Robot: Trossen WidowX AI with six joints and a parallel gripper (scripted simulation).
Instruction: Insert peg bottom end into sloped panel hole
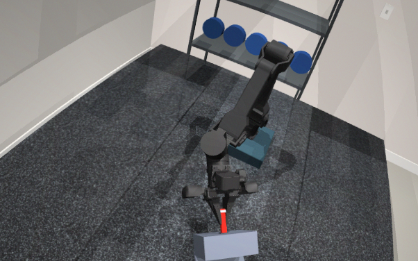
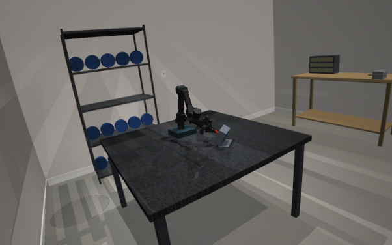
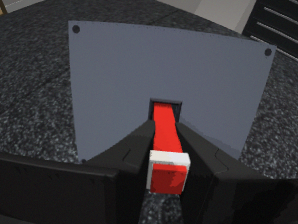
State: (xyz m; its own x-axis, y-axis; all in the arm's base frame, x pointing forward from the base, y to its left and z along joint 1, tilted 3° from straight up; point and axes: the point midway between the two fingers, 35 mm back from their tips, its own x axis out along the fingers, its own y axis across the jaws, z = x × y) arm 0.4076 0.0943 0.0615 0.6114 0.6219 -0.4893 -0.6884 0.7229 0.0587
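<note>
Now: gripper tip 30 mm short of the grey sloped panel, 30 mm to the right of it and 20 mm above it. Also, from my gripper tip: red peg 10 mm behind, 10 mm to the right, 10 mm above.
</note>
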